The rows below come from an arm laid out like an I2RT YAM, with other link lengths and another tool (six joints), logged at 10 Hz.
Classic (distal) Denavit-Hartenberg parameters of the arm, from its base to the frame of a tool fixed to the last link. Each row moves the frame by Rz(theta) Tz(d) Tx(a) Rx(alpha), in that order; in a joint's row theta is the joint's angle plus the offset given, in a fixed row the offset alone. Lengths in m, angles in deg.
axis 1: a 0.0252  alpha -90  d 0.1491  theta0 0
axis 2: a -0.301  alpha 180  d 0  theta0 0
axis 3: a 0.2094  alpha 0  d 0  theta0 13.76
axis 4: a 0.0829  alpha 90  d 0.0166  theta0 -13.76
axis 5: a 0  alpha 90  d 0.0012  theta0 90
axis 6: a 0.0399  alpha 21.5  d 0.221  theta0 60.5
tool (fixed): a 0  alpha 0  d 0.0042  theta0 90
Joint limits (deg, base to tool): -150..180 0..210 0..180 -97..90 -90..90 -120..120
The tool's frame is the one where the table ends.
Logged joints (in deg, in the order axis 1, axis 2, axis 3, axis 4, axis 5, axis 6), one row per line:
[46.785, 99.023, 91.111, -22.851, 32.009, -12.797]
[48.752, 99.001, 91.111, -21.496, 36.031, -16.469]
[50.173, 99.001, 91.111, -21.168, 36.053, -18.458]
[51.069, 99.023, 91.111, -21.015, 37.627, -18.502]
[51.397, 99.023, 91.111, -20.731, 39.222, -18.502]
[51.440, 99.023, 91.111, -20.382, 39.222, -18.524]
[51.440, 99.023, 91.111, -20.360, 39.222, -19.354]
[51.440, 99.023, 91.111, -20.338, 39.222, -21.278]
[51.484, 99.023, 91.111, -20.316, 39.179, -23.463]
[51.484, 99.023, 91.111, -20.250, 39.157, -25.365]
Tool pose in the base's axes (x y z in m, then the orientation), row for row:
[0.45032, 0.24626, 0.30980, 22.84, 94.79, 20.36]
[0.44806, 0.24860, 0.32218, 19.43, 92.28, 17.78]
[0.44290, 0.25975, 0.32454, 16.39, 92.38, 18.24]
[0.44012, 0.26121, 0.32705, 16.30, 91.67, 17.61]
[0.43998, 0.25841, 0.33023, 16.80, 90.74, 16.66]
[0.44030, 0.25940, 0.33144, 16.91, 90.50, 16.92]
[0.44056, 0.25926, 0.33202, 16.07, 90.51, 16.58]
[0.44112, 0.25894, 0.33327, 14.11, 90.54, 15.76]
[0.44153, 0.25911, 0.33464, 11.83, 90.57, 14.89]
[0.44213, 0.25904, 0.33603, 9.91, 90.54, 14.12]
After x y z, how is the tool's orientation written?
As a rotation vector, in degrees.
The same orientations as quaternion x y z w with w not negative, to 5 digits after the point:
[0.17515, 0.72690, 0.15613, 0.64542]
[0.15042, 0.71441, 0.13765, 0.66936]
[0.12701, 0.71589, 0.14135, 0.67185]
[0.12658, 0.71187, 0.13675, 0.67714]
[0.13078, 0.70639, 0.12969, 0.68344]
[0.13169, 0.70481, 0.13177, 0.68450]
[0.12521, 0.70524, 0.12919, 0.68576]
[0.11006, 0.70622, 0.12293, 0.68849]
[0.09237, 0.70721, 0.11627, 0.69123]
[0.07745, 0.70763, 0.11036, 0.69360]

